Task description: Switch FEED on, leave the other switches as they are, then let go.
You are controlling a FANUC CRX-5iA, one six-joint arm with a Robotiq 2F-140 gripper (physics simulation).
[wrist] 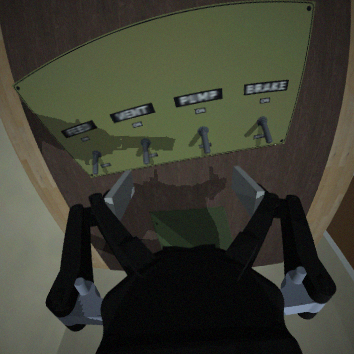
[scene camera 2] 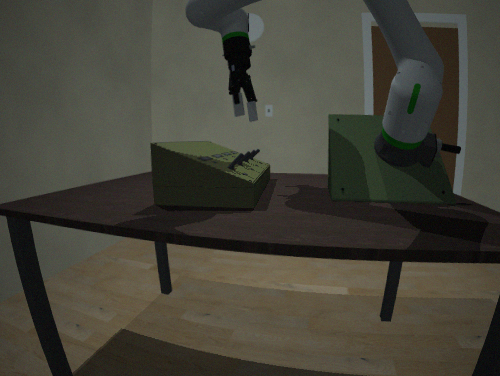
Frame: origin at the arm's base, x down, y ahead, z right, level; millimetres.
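Seen in the pictures: gripper, fingertip midpoint: [wrist: 182, 178] [scene camera 2: 247, 118]; arm's base, link origin: [scene camera 2: 397, 148].
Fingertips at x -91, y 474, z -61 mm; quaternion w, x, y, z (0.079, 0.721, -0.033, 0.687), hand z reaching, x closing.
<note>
Pixels of each thing's top centre, then the offset from my fingertips to it. Level surfaces: height alone.
- FEED lever, top centre: [wrist: 91, 167] dz -192, dx +105, dy -49 mm
- VENT lever, top centre: [wrist: 143, 156] dz -75, dx +105, dy -21 mm
- PUMP lever, top centre: [wrist: 206, 144] dz +42, dx +105, dy +8 mm
- BRAKE lever, top centre: [wrist: 270, 134] dz +158, dx +105, dy +36 mm
- dark table, surface height: dx +232 mm
A green sloped switch box [scene camera 2: 205, 180] [wrist: 190, 55] stands on the table. In the wrist view its four levers are the FEED lever [wrist: 96, 162] at the far left, the VENT lever [wrist: 146, 151], the PUMP lever [wrist: 205, 140] and the BRAKE lever [wrist: 265, 130] at the right. All four lean toward the lower edge of the panel, away from their ON labels. My gripper [scene camera 2: 245, 119] [wrist: 182, 178] is open and empty, high above the lever side of the box and touching nothing. A shadow lies across the FEED and VENT part of the panel.
A green angled block [scene camera 2: 360, 160] [wrist: 192, 230] stands at the right of the dark table [scene camera 2: 210, 235] in the scene view, beside the arm's large grey joint [scene camera 2: 412, 105]. A door [scene camera 2: 445, 65] is in the wall behind.
</note>
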